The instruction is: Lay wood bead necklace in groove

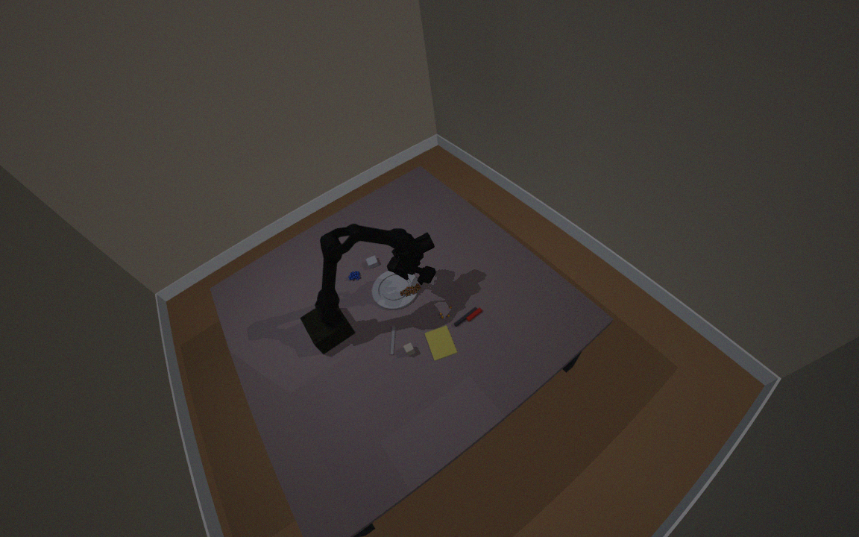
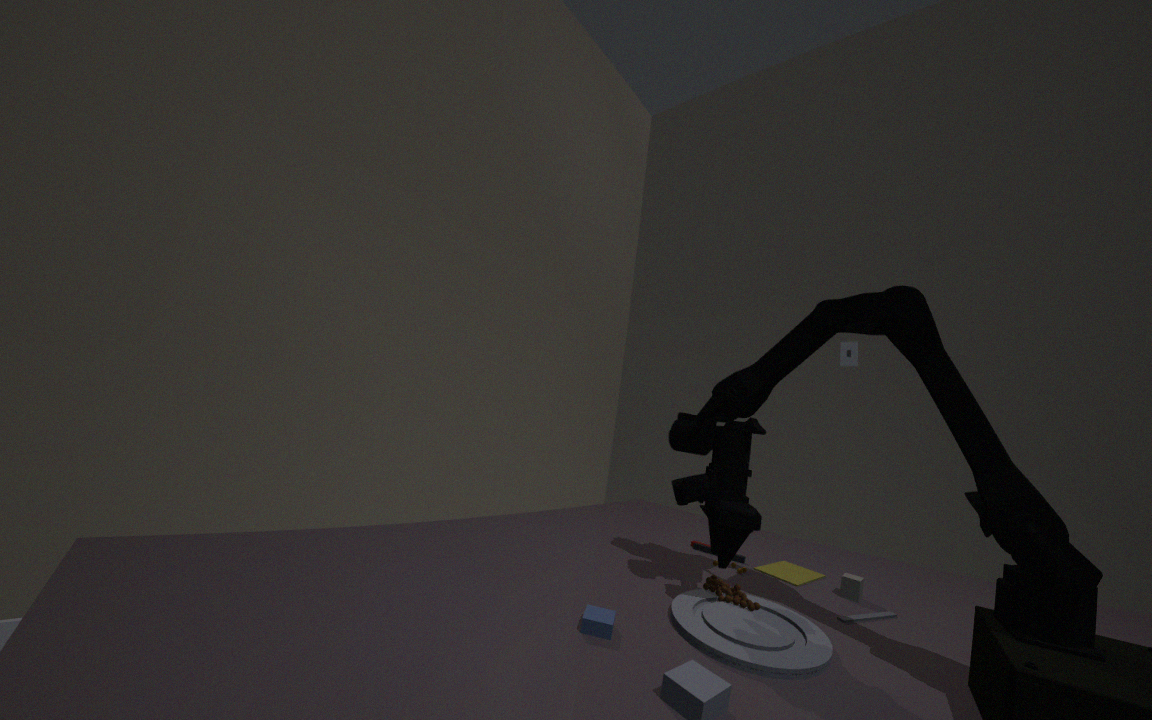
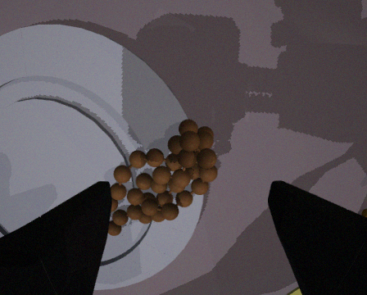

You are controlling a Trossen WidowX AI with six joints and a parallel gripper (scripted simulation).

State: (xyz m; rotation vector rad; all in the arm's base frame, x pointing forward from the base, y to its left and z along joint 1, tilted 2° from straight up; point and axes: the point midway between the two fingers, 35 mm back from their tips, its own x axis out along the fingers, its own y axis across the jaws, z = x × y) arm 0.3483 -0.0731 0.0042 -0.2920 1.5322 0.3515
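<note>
The round bead board lies 6 cm behind my gripper tip, 7 cm to the left of it and 5 cm below it. The rest, counted from my gripper tip: red-and-black tool 7 cm ahead, 25 cm to the right, 5 cm below; blue block 8 cm ahead, 21 cm to the left, 5 cm below; thin stick 22 cm behind, 11 cm to the right, 6 cm below.
</note>
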